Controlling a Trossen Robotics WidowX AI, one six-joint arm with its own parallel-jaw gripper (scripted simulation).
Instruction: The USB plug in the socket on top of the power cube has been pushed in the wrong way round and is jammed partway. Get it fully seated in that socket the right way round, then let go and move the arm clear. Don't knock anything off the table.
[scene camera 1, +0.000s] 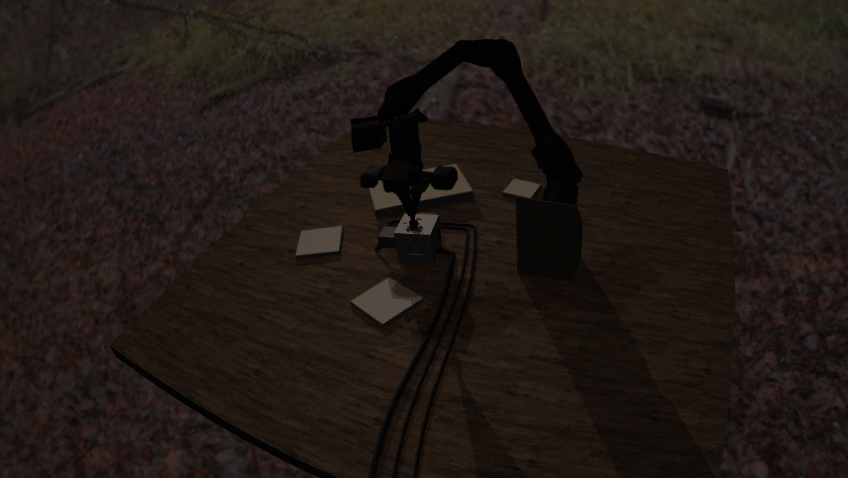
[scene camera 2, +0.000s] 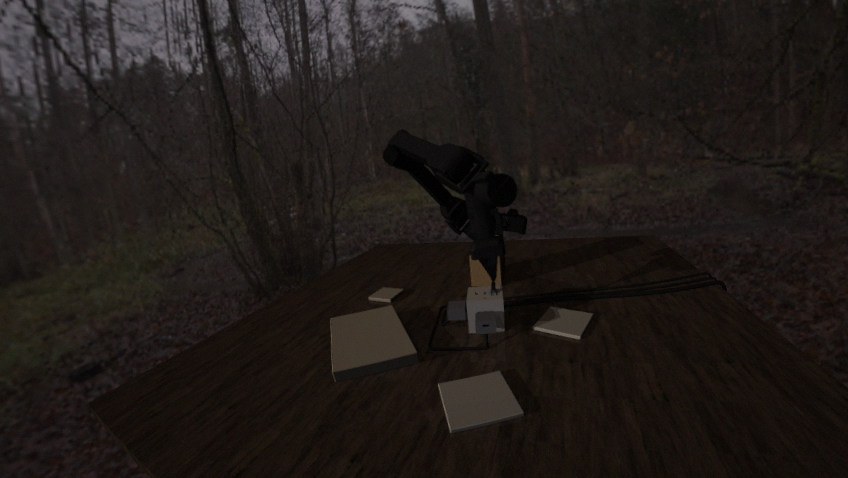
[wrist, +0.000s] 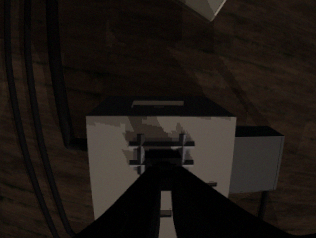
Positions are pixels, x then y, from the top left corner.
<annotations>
my gripper: scene camera 1; scene camera 2 493, 277; wrist
slab: scene camera 1; scene camera 2; not seen in the wrist view (out of frame)
same spot on my gripper: (wrist: 193, 201) = (scene camera 1: 406, 203)
same spot on slab: (scene camera 1: 431, 197) = (scene camera 2: 398, 322)
</annotations>
